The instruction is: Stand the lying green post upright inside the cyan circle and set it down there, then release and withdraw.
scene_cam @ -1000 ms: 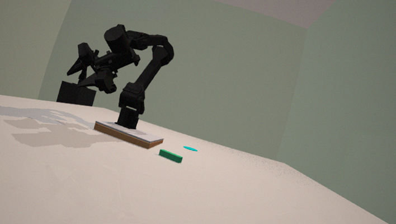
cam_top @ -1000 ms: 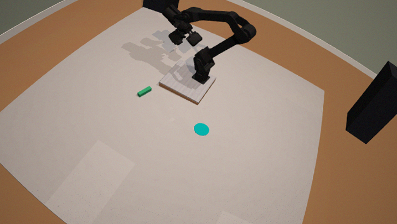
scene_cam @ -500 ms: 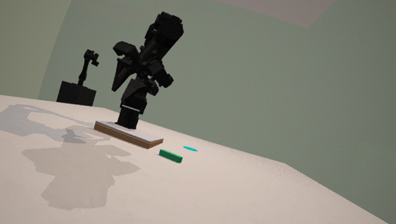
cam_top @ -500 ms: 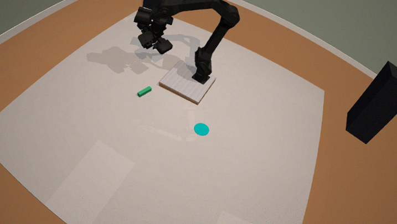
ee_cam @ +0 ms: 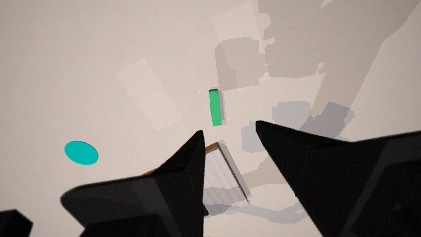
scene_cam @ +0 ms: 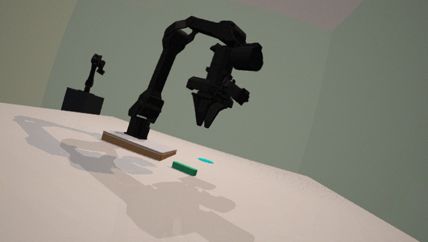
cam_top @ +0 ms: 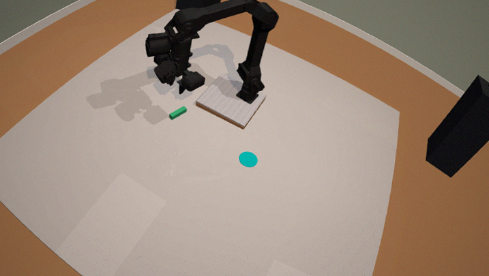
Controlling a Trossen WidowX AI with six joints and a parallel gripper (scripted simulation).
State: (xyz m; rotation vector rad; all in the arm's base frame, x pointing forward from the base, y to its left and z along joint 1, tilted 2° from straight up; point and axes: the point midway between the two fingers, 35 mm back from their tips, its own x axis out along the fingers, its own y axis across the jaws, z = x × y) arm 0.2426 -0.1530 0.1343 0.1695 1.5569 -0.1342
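My gripper tip is now 20 mm past the green post, 10 mm to the right of it and 120 mm above it. Also, from my gripper tip: cyan circle: 10 mm behind, 290 mm to the left, 120 mm below.
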